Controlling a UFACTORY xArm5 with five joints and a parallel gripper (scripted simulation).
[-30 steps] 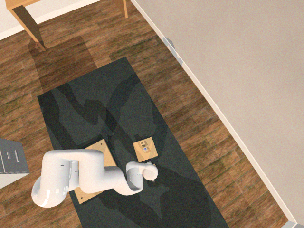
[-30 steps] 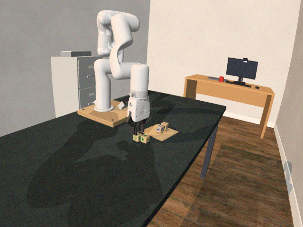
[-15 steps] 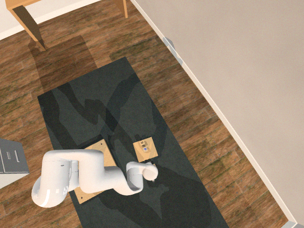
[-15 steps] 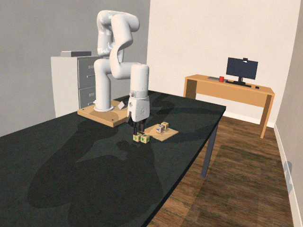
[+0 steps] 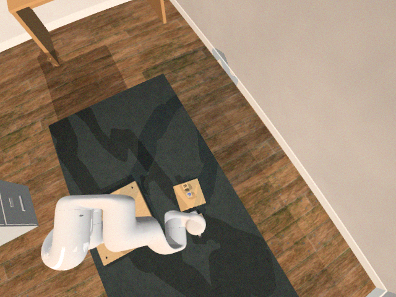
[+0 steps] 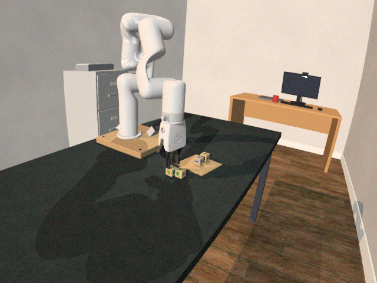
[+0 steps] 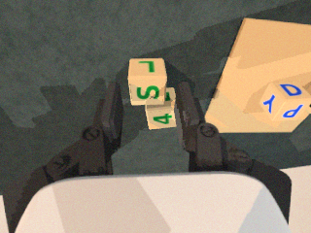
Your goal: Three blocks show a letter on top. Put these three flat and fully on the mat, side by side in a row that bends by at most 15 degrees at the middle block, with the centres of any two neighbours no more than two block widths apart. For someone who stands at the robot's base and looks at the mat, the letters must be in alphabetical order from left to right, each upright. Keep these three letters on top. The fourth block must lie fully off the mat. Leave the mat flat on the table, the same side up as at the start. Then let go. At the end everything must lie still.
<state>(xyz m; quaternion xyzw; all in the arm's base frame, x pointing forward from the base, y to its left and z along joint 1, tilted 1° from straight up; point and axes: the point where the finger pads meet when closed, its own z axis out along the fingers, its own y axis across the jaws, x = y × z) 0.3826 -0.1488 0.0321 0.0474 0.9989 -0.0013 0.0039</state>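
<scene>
Now: hand 4 cm above the green-lettered block. The rest, counted from my hand: tan mat 14 cm to the left, 5 cm below, 4 cm ahead.
</scene>
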